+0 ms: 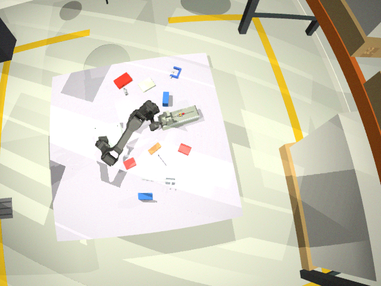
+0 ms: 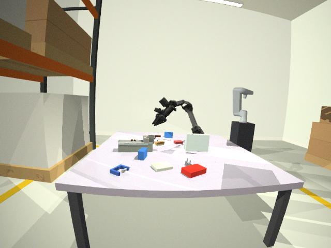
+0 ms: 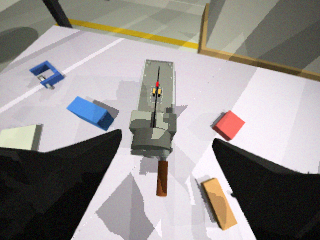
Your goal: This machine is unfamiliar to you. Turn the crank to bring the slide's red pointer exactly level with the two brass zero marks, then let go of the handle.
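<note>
The orange-brown crank handle is 90 mm below my gripper tip, 40 mm behind it and 10 mm to the right of it. From my gripper tip the other things lie so: red pointer: 160 mm ahead, 120 mm below, 50 mm to the left; then crank: 100 mm below, 20 mm behind; then brown block: 190 mm below, 150 mm to the right, 60 mm behind.
</note>
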